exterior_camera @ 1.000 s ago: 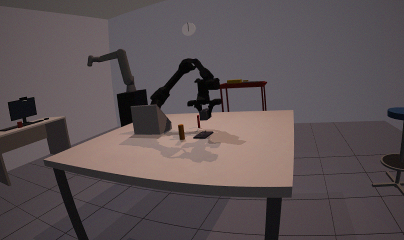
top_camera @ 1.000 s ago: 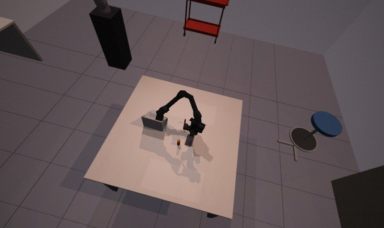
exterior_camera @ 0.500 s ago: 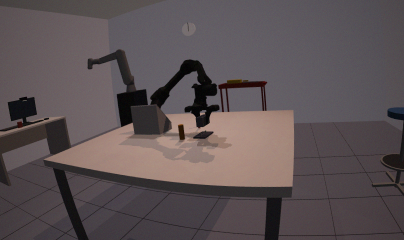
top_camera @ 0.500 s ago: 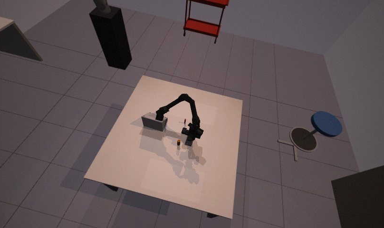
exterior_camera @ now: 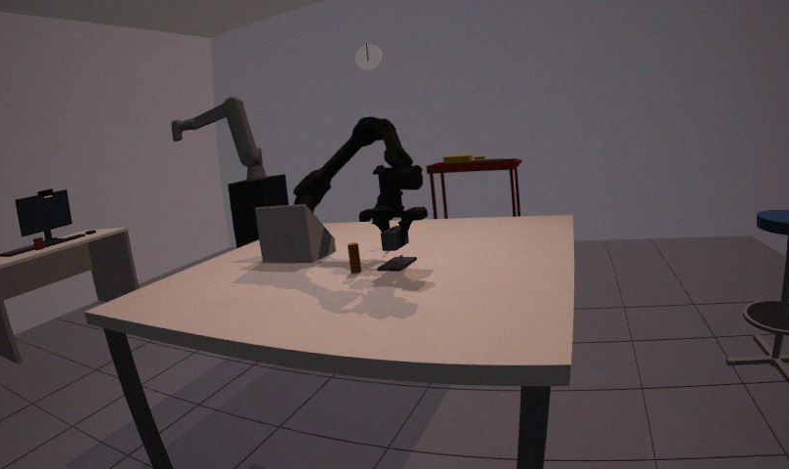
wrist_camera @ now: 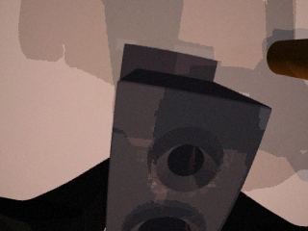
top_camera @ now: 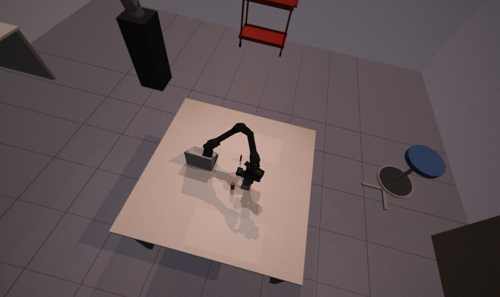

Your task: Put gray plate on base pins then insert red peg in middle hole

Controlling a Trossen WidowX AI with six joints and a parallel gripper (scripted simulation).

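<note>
Right now my gripper tip is 50 mm above the dark base. The rest, counted from my gripper tip: gray plate (30 mm above); orange cylinder (100 mm behind, 70 mm to the right, 20 mm below); red peg (100 mm behind, 180 mm to the left, 20 mm below).
</note>
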